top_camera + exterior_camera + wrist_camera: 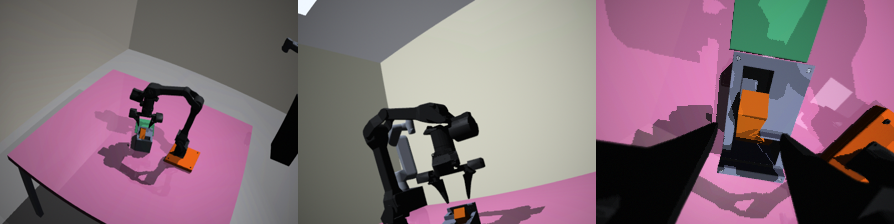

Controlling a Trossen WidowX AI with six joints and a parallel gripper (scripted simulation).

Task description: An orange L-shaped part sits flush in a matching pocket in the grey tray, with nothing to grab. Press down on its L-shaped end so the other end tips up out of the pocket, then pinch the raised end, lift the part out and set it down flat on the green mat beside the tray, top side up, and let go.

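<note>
Right now my gripper tip is 3 cm past the orange L-shaped part, 3 cm to the right of it and 8 cm above it. Also, from my gripper tip: green mat: 4 cm ahead, 14 cm to the right, 13 cm below.
</note>
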